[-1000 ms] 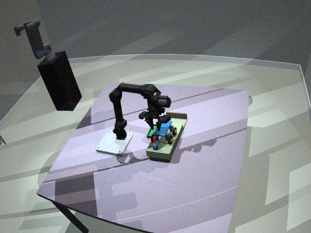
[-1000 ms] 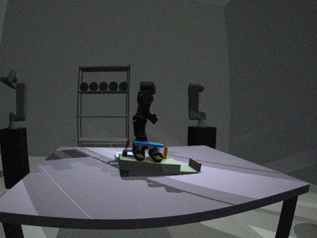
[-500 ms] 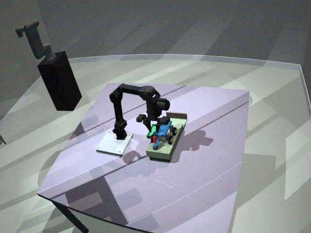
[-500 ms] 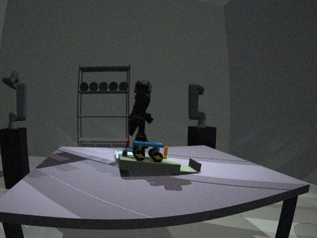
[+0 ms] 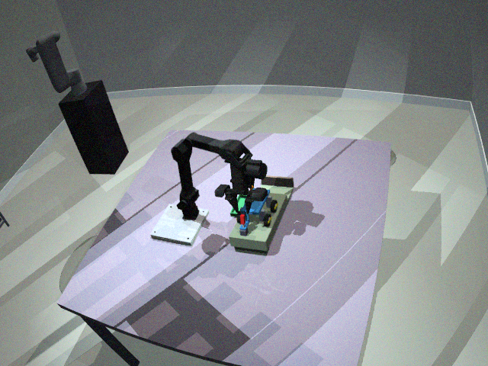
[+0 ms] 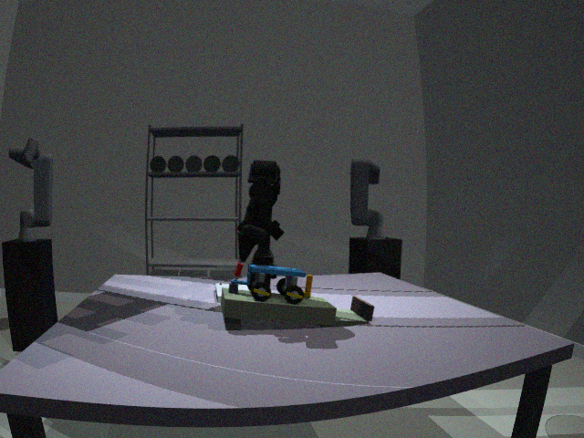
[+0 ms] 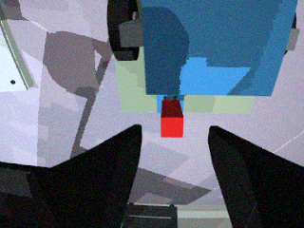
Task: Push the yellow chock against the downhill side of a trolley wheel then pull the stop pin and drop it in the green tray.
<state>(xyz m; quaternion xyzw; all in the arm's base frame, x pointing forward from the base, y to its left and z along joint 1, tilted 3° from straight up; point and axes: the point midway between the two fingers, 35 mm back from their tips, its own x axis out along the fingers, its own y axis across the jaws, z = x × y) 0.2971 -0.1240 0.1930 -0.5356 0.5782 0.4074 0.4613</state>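
The stop pin is 4 cm below my gripper tip and 2 cm to the right of it. The rest, counted from my gripper tip: yellow chock: 18 cm to the left, 9 cm below, 2 cm behind; then blue trolley: 8 cm to the left, 6 cm below, 3 cm ahead; then ramp: 13 cm below, 9 cm to the left, 3 cm ahead.
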